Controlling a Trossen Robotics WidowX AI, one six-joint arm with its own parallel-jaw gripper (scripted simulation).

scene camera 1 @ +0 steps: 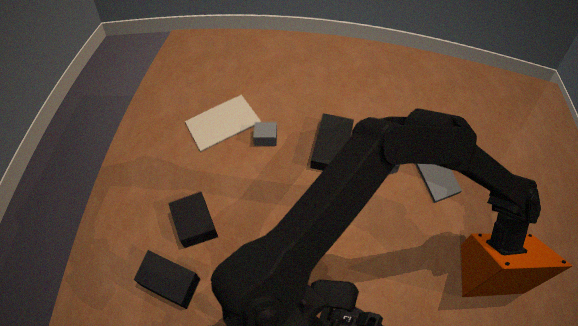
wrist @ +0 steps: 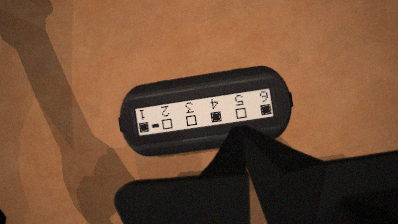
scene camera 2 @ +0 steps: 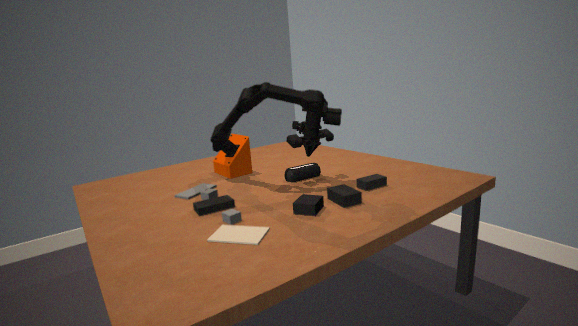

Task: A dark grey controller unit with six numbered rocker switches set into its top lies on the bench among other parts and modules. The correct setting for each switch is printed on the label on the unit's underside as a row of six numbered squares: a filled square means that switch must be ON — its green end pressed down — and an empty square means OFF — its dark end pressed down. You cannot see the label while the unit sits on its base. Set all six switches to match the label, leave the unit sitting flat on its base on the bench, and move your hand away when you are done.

Labels:
A cream plate shows in scene camera 1 and in scene camera 2; in the wrist view it is out of frame. The same spot on the cream plate: (scene camera 1: pixel 231 118) is (scene camera 2: pixel 232 231).

